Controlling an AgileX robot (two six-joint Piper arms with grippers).
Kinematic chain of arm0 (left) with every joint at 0, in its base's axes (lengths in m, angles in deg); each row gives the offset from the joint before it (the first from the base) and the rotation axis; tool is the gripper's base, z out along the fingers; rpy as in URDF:
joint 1: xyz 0 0 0.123 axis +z
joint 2: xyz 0 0 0 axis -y
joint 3: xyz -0.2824 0 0.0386 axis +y
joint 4: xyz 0.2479 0 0.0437 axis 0.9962 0 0.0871
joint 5: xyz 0 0 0 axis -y
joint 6: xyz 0.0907 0 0.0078 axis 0.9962 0 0.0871
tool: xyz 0 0 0 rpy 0 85 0
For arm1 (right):
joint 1: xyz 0 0 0.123 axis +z
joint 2: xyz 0 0 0 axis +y
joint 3: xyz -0.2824 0 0.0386 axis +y
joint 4: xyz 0.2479 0 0.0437 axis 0.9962 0 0.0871
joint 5: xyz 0 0 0 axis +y
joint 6: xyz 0.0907 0 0.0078 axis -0.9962 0 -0.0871
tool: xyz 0 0 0 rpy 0 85 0
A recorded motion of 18 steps. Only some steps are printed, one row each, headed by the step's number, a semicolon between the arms.
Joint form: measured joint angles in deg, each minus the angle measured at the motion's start. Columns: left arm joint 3, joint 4, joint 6, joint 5, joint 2, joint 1; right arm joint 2, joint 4, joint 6, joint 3, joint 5, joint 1.
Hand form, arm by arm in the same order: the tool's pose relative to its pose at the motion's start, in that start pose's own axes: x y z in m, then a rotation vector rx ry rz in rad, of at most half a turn. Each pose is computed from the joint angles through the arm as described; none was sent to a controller.
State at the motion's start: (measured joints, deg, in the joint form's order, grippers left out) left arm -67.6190 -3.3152 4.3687 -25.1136 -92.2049 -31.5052; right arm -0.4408 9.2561 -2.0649 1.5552 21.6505 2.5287
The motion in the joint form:
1: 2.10 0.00 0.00 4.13 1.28 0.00; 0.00 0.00 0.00 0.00 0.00 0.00
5: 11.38 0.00 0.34 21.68 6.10 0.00; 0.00 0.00 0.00 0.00 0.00 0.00
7: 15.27 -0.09 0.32 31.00 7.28 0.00; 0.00 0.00 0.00 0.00 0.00 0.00
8: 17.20 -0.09 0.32 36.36 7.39 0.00; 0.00 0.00 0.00 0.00 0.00 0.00
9: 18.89 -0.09 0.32 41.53 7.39 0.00; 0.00 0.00 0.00 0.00 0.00 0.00
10: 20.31 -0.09 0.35 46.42 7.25 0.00; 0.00 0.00 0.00 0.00 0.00 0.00
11: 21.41 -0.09 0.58 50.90 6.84 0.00; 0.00 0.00 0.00 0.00 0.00 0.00
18: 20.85 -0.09 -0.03 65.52 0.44 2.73; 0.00 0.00 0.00 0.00 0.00 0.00
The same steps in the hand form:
1: 0.0016 0.0002 -0.0036 -0.0052 -0.0576 -0.0003; 0.0000 0.0000 0.0000 0.0000 0.0000 0.0000
5: 0.0135 0.0012 -0.0170 -0.0278 -0.2851 0.0046; 0.0000 0.0000 0.0000 0.0000 0.0000 0.0000
7: 0.0185 0.0019 -0.0202 -0.0395 -0.4000 0.0026; 0.0000 0.0000 0.0000 0.0000 0.0000 0.0000
8: 0.0212 0.0023 -0.0200 -0.0464 -0.4614 0.0027; 0.0000 0.0000 0.0000 0.0000 0.0000 0.0000
9: 0.0234 0.0027 -0.0202 -0.0531 -0.5219 0.0030; 0.0000 0.0000 0.0000 0.0000 0.0000 0.0000
10: 0.0249 0.0031 -0.0204 -0.0596 -0.5797 0.0039; 0.0000 0.0000 0.0000 0.0000 0.0000 0.0000
11: 0.0261 0.0035 -0.0197 -0.0666 -0.6312 0.0083; 0.0000 0.0000 0.0000 0.0000 0.0000 0.0000
18: 0.0217 0.0217 0.0010 -0.1264 -0.7827 -0.0177; 0.0000 0.0000 0.0000 0.0000 0.0000 0.0000

